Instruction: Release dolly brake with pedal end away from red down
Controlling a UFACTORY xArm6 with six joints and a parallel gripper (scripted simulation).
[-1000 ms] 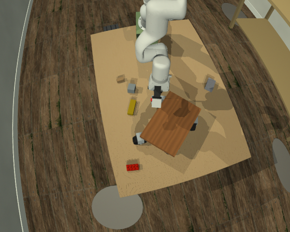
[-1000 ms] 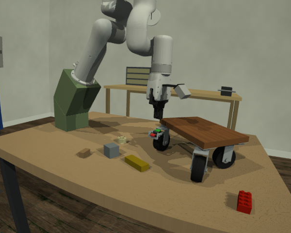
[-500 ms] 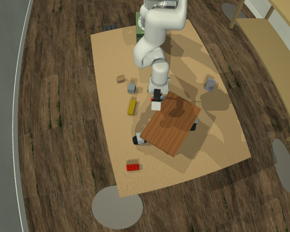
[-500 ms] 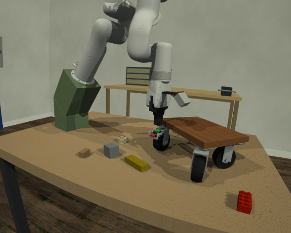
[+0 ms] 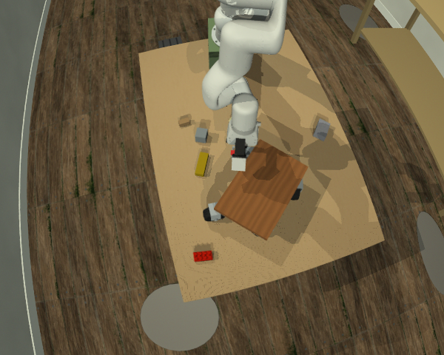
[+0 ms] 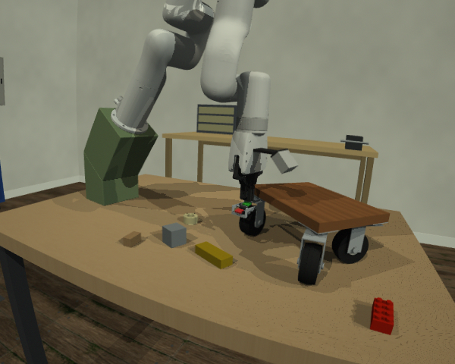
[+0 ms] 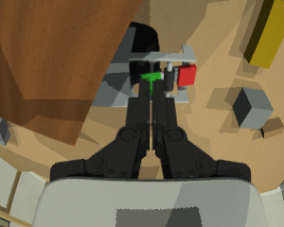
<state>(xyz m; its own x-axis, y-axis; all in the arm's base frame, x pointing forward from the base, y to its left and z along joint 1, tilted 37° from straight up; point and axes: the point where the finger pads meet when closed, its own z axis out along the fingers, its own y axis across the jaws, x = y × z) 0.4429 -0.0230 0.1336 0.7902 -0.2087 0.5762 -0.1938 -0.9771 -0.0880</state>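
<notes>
Right now my hand is 10 mm to the left of the brake pedal and 40 mm above it. Round my hand: cream ring: 180 mm behind, 20 mm to the left, 110 mm below; then yellow block: 10 mm behind, 140 mm to the right, 110 mm below; then grey cube: 130 mm behind, 120 mm to the right, 100 mm below.
</notes>
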